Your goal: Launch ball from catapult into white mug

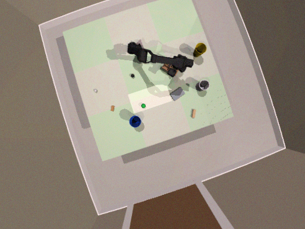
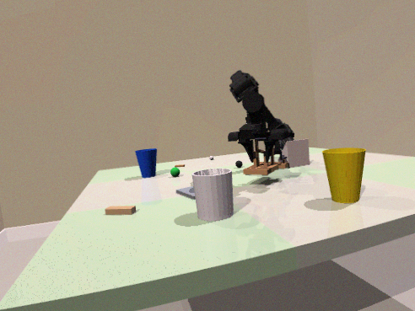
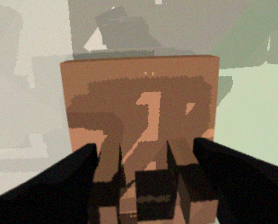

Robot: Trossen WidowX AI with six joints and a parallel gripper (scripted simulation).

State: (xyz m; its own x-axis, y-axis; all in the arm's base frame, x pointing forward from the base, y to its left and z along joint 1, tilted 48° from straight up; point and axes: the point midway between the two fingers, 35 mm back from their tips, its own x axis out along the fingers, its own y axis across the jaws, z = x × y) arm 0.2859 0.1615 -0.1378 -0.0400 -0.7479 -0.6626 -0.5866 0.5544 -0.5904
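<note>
The black ball lies 36 cm to the right of my gripper tip, 10 cm behind it and 6 cm below it. From my gripper tip the other things lie so: yellow cup 27 cm to the left, 7 cm behind, 4 cm below; then flat grey plate 21 cm ahead, 7 cm below, 4 cm to the right; then brown wooden catapult 6 cm behind, 3 cm to the right, 2 cm above.
</note>
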